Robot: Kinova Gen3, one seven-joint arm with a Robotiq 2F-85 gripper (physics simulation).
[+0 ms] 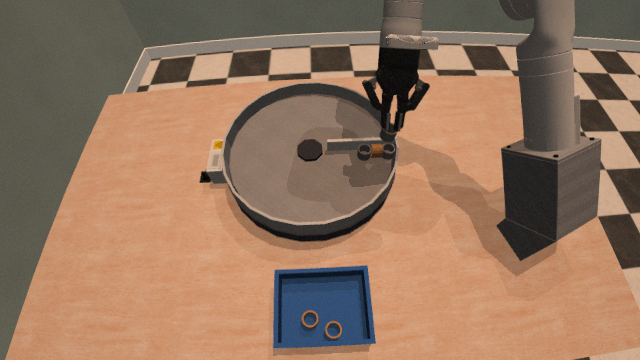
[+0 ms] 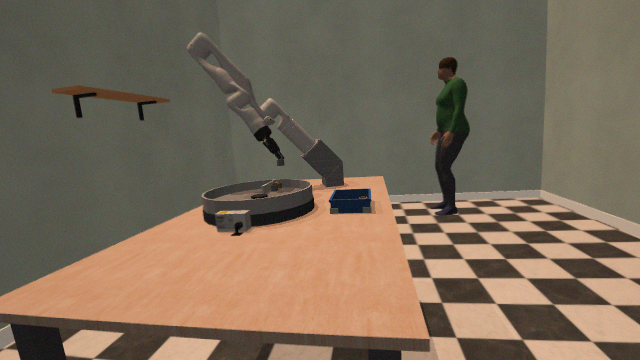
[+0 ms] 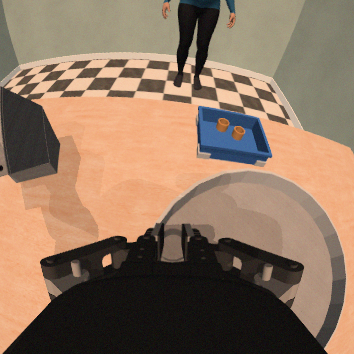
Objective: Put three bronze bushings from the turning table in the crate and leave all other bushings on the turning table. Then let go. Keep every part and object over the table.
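Where they show: gripper, fingertip midpoint: (image 1: 391, 130) (image 2: 282, 159) (image 3: 172, 233); arm's base, origin of the base link: (image 1: 549, 143) (image 2: 309, 147).
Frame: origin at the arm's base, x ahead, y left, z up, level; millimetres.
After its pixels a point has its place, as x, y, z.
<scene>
My gripper (image 1: 393, 124) {311, -50, -30} (image 2: 280, 158) {311, -50, -30} is above the right part of the turning table (image 1: 310, 227) {475, 115, -139} (image 2: 295, 204) {589, 87, -166} (image 3: 338, 280) {688, -114, -144}. Its narrowly spread fingers hold a dark grey bushing (image 1: 388, 135) {316, -42, -36} (image 2: 280, 163) {328, -52, -45} at their tips, seemingly from inside, raised above the rim. On the turning table beside the bar, a bronze bushing (image 1: 376, 151) {326, -73, -133} lies between two dark grey bushings. Two bronze bushings (image 3: 223, 125) {427, 293, -185} (image 3: 238, 133) {469, 274, -185} stand apart in the blue crate (image 1: 371, 305) {355, 266, -163} (image 2: 350, 204) {539, 272, -182} (image 3: 232, 159) {452, 195, -205}.
A light bar (image 1: 345, 145) {398, -95, -139} runs from the black hub (image 1: 309, 150) {485, -90, -152} toward the right rim. A control box (image 1: 216, 159) {715, -68, -156} (image 2: 232, 221) {737, -75, -180} adjoins the turning table. The dark arm base (image 1: 550, 190) {29, 99, -13} stands at the right. A person in green (image 2: 451, 110) stands beyond the table.
</scene>
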